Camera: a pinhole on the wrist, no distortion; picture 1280 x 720 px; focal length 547.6 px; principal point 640.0 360.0 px. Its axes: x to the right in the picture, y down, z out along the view. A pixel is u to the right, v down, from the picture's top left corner.
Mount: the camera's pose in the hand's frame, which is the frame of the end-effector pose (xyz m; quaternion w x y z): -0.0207 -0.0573 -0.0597 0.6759 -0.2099 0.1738 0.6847
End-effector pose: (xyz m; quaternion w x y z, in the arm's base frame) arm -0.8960 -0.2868 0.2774 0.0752 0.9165 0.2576 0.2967
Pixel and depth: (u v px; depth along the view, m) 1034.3 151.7 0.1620
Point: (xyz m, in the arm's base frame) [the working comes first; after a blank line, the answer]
In the camera's frame: 0.1166 -0.0616 0.1620

-0.8069 -0.3795 0.3148
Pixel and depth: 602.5 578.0 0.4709
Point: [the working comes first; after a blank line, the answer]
In the camera's frame: -0.0322 0.1875 0.4709

-0.7865 -0.5354 -0.0788
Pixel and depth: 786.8 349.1 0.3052
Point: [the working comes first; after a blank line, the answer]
In the camera's frame: 0.0818 -0.0061 0.3052

-0.7517 -0.4473 0.1838
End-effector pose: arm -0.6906 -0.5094 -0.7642 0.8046 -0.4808 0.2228 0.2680
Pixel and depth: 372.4 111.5 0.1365
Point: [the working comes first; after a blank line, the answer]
In the camera's frame: -0.0667 -0.0619 0.1365

-0.6288 -0.4342 -0.7167
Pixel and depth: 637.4 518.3 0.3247
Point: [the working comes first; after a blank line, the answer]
In the camera's frame: -0.0015 0.0939 0.3247

-0.8386 -0.3047 -0.6606
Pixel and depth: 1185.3 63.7 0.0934
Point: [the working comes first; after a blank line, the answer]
In the camera's frame: 0.0930 -0.0505 0.0934

-0.7208 -0.4992 -0.8384
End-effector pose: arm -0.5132 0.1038 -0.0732 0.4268 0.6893 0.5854 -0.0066
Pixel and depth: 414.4 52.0 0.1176
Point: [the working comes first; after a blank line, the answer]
In the camera's frame: -0.0484 -0.0661 0.1176

-0.4961 0.0924 -0.1574
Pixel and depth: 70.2 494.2 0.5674
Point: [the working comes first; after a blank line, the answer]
In the camera's frame: -0.5904 0.1391 0.5674

-0.4352 -0.4946 -0.5932
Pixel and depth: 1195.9 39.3 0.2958
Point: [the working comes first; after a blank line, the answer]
In the camera's frame: 0.3003 -0.1732 0.2958

-0.1582 0.2059 0.0371
